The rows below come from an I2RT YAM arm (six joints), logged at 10 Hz.
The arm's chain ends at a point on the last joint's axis. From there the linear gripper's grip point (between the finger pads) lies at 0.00 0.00 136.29 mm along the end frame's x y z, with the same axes.
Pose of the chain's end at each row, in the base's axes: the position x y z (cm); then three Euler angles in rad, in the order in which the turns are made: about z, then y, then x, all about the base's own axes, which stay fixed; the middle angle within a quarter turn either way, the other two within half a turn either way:
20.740 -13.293 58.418 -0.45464 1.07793 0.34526
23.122 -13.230 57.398 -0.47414 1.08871 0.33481
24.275 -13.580 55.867 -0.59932 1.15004 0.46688
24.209 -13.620 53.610 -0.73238 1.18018 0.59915
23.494 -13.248 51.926 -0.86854 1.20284 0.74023
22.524 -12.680 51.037 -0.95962 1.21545 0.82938
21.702 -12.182 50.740 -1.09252 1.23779 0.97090
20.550 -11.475 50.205 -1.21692 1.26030 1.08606
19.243 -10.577 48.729 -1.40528 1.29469 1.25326
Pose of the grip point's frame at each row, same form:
32.747 -15.475 64.486 -0.45464 1.07793 0.34526
35.198 -15.306 63.366 -0.47414 1.08871 0.33481
36.715 -16.086 60.838 -0.59932 1.15004 0.46688
36.811 -16.546 57.895 -0.73238 1.18018 0.59915
36.211 -16.555 55.546 -0.86854 1.20284 0.74023
35.302 -16.177 54.239 -0.95962 1.21545 0.82938
34.582 -15.859 53.255 -1.09252 1.23779 0.97090
33.527 -15.159 52.145 -1.21692 1.26030 1.08606
32.356 -14.107 49.889 -1.40528 1.29469 1.25326

